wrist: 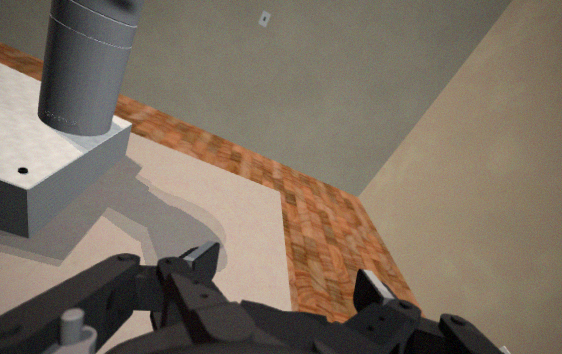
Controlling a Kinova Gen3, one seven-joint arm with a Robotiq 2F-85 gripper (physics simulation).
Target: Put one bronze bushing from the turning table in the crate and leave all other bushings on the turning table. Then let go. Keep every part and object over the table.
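Seen in the pictures: gripper, fingertip midpoint: (285, 271); arm's base, link origin: (76, 120).
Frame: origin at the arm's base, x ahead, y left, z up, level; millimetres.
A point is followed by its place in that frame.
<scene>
My gripper (285, 271) {x 303, y 260, z 130 mm} is at the bottom of the wrist view, with its two dark fingers spread wide. It is open, and no part shows between the fingertips. The bronze bushings, the turning table and the crate do not show in this view, so where the gripper is relative to them cannot be told.
A grey cylindrical robot base (87, 70) {x 39, y 25, z 100 mm} stands on a pale mounting block (80, 167) {x 81, y 49, z -22 mm} at the upper left. Shadows fall on a pale flat surface (255, 220) {x 16, y 346, z -78 mm} beside it. A wood-patterned floor (320, 235) borders that surface, with walls (300, 110) beyond.
</scene>
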